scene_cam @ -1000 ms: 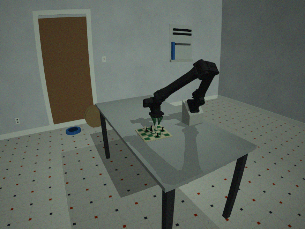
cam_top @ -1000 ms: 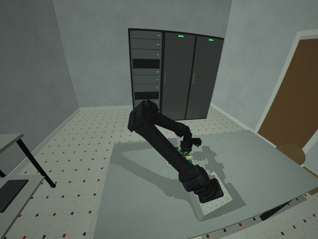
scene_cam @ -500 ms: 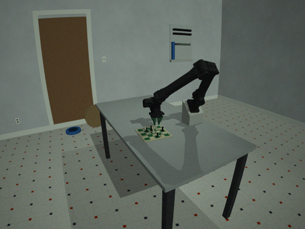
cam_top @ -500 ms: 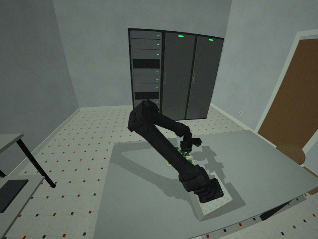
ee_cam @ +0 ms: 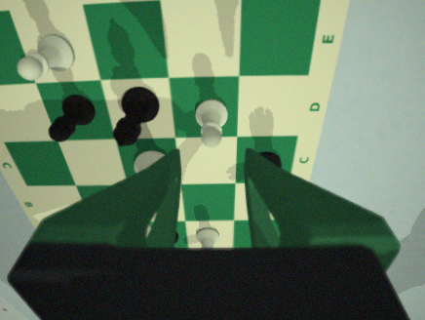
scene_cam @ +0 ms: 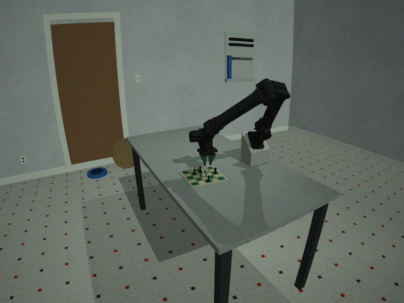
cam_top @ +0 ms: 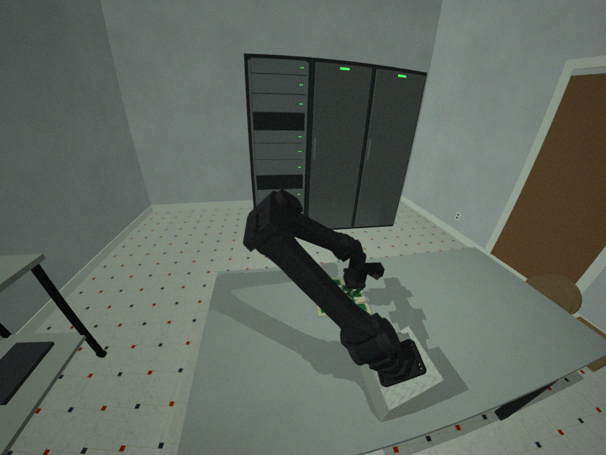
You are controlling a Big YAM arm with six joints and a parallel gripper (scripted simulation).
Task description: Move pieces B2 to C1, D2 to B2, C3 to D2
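My gripper is now 4 cm short of the tall white piece, 3 cm to the right of it and 2 cm above it. From my hand the other things lie so: chessboard 5 cm below, 4 cm ahead, 3 cm to the left.
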